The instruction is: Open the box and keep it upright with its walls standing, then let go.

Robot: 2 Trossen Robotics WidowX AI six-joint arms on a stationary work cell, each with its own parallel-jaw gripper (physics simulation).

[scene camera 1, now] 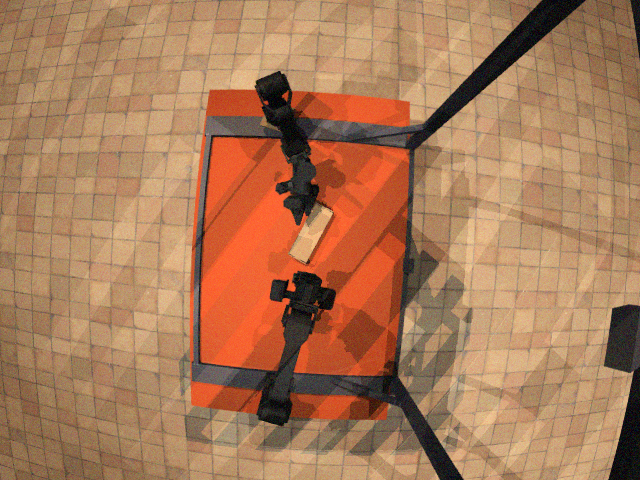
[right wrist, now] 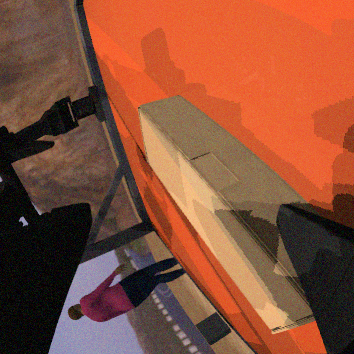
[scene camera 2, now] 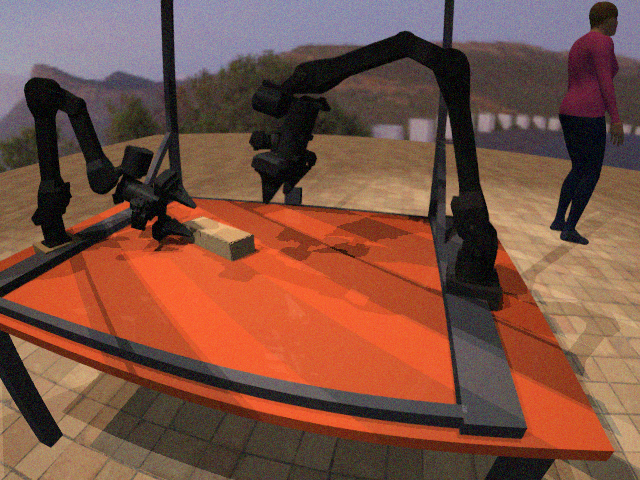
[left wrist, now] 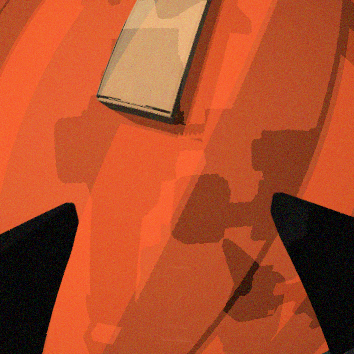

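Seen in the pictures: left gripper, between the fingertips: (right wrist: 69, 176) (scene camera 2: 275, 198) (left wrist: 174, 208); right gripper, between the fingertips: (scene camera 1: 302, 220) (right wrist: 186, 214) (scene camera 2: 193, 221); left arm's base, origin of its link: (right wrist: 93, 103) (scene camera 2: 473, 275); right arm's base, origin of its link: (scene camera 2: 56, 241).
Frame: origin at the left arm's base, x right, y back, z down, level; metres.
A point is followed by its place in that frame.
Note:
The long cardboard box (scene camera 1: 310, 238) {x 0.019, y -0.551, z -0.004 m} (scene camera 2: 217, 235) {x -0.018, y -0.537, z -0.004 m} (left wrist: 155, 60) {x 0.008, y -0.515, z -0.004 m} (right wrist: 182, 134) {x -0.028, y -0.542, z 0.006 m} is closed and lies flat on the orange table, at an angle. Its top is down, with thin seams along its edges; a flap outline shows on its long side in the right wrist view. My right gripper (scene camera 1: 303, 218) {x -0.017, y -0.603, z -0.027 m} (scene camera 2: 191, 220) {x -0.017, y -0.603, z -0.027 m} (right wrist: 186, 214) {x -0.017, y -0.603, z -0.027 m} is open and empty at the box's upper end in scene camera 1, one finger close beside the long side; contact is unclear. My left gripper (scene camera 1: 306, 284) {x 0.022, y -0.409, z -0.091 m} (scene camera 2: 278, 197) {x 0.022, y -0.409, z -0.091 m} (left wrist: 174, 208) {x 0.022, y -0.409, z -0.091 m} is open and empty, raised above the table, beyond the box's lower end.
The orange table (scene camera 1: 237, 310) {x -0.190, y -0.251, z 0.038 m} (scene camera 2: 310, 330) {x -0.200, y -0.246, z 0.038 m} has a dark frame rail (scene camera 1: 202, 248) {x -0.354, y -0.444, z 0.023 m} (scene camera 2: 232, 377) {x -0.352, y -0.291, z 0.018 m} along its edges. Dark uprights (scene camera 1: 480, 72) {x 0.290, y -0.936, z -0.613 m} (scene camera 2: 169, 67) {x 0.299, y -0.935, z -0.411 m} rise from the frame. A person in a pink top (scene camera 2: 589, 77) stands beyond the table.

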